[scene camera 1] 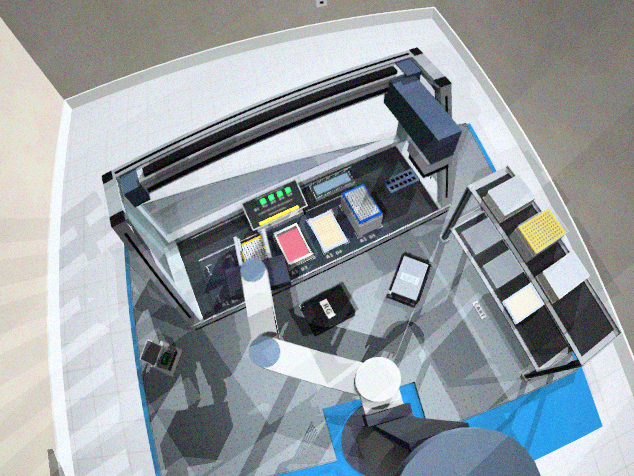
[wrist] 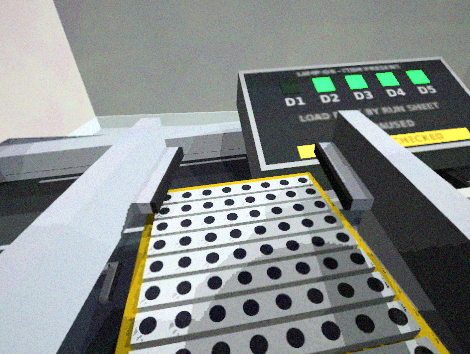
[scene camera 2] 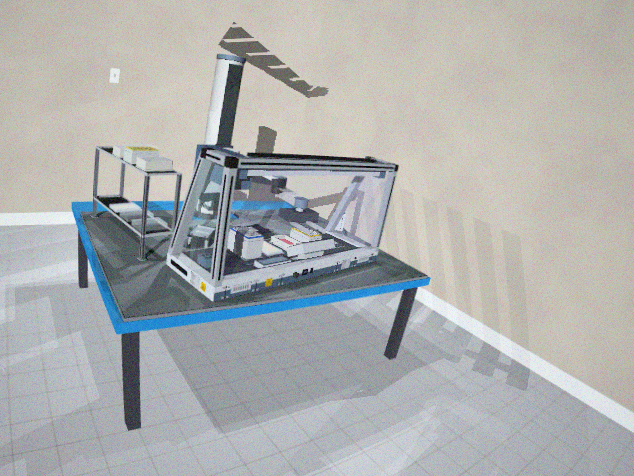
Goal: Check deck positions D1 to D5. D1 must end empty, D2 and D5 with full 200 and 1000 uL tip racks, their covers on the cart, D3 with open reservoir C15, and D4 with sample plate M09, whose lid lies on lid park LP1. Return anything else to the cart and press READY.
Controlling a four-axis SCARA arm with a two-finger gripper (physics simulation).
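Places are measured from the arm's base along level axes (x ahead, y left, z up), in centimetres.
Pixels of known places: gripper, fingertip midpoint: [scene camera 1: 249, 234] [wrist: 247, 133] [scene camera 2: 316, 232].
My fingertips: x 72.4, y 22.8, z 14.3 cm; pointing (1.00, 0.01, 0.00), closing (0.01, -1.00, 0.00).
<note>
For each thing: its top centre in the pictures, then the offset to it from my fingertips. "spot": a spot on its surface instead.
- yellow-rimmed tip rack at its top centre: [wrist: 263, 289] [scene camera 1: 256, 256] [scene camera 2: 307, 230] dx -7.1, dy -0.4, dz -1.7 cm
- red reservoir at its top centre: [scene camera 1: 292, 243] [scene camera 2: 287, 239] dx -4.7, dy -12.5, dz -5.0 cm
- panel at a spot on its surface: [wrist: 270, 135] spot: dx +5.5, dy -1.7, dz -2.5 cm
- cart at its top centre: [scene camera 1: 547, 258] [scene camera 2: 134, 157] dx -40.2, dy -76.5, dz +22.6 cm
- yellow rack at its top centre: [scene camera 1: 544, 228] [scene camera 2: 142, 145] dx -33.9, dy -75.2, dz +29.0 cm
- black box marked RG at its top centre: [scene camera 1: 327, 308] [scene camera 2: 253, 227] dx -27.7, dy -17.6, dz -7.4 cm
- pale top at a spot on its surface: [scene camera 1: 409, 278] spot: dx -25.9, dy -45.3, dz -7.2 cm
- small device at a spot on its surface: [scene camera 1: 166, 357] spot: dx -31.9, dy +35.4, dz -3.7 cm
My gripper [scene camera 1: 251, 240] [wrist: 247, 133] has its fingers drawn in, empty, a gap between them. It hangs just over the far end of the yellow-rimmed tip rack [scene camera 1: 254, 250] [scene camera 2: 305, 233] [wrist: 240, 255] at D2. The red reservoir [scene camera 1: 293, 244] [scene camera 2: 286, 240] stands open at D3. A cream plate [scene camera 1: 327, 230] without a lid is at D4. The blue-rimmed tip rack [scene camera 1: 361, 202] [scene camera 2: 247, 244] stands at D5. On the panel [wrist: 270, 135], the D1 lamp is dark and D2 to D5 are green. The arm partly hides D1 in scene camera 1.
The cart [scene camera 1: 457, 214] [scene camera 2: 145, 215] at the right bears white boxes, a yellow rack [scene camera 1: 542, 230] and a cream plate [scene camera 1: 522, 303]. A black box marked RG [scene camera 1: 327, 308] and a dark stand with a pale top [scene camera 1: 409, 278] are before the deck. A small device [scene camera 1: 166, 357] stands left.
</note>
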